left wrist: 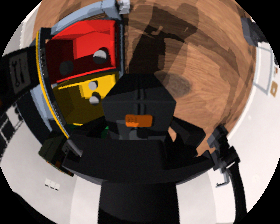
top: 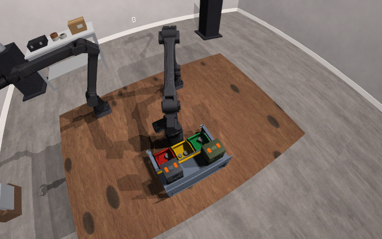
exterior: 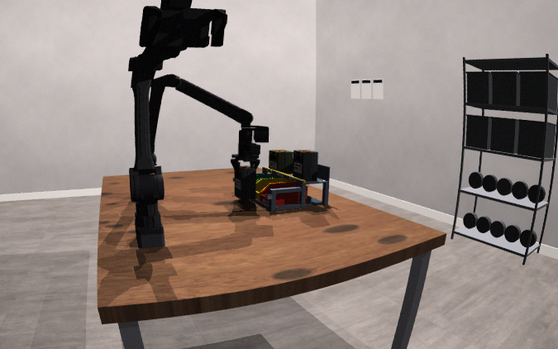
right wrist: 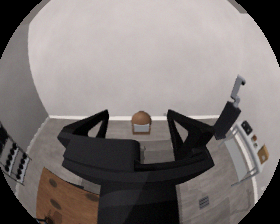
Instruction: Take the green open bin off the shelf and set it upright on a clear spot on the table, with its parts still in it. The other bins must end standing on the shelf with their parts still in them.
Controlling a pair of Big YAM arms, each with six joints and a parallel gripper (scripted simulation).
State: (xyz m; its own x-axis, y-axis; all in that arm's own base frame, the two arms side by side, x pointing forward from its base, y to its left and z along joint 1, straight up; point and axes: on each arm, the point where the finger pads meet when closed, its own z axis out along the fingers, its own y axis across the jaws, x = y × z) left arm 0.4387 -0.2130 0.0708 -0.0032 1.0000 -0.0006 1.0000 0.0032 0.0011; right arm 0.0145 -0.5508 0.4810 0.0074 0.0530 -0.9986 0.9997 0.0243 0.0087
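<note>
Now: the black box 3 cm below my left hand. Also, from my left hand: grey shelf (16 cm ahead, 4 cm below, 1 cm to the left); then yellow bin (13 cm ahead, 7 cm below, 1 cm to the left); then green open bin (12 cm to the left, 12 cm ahead, 7 cm below).
</note>
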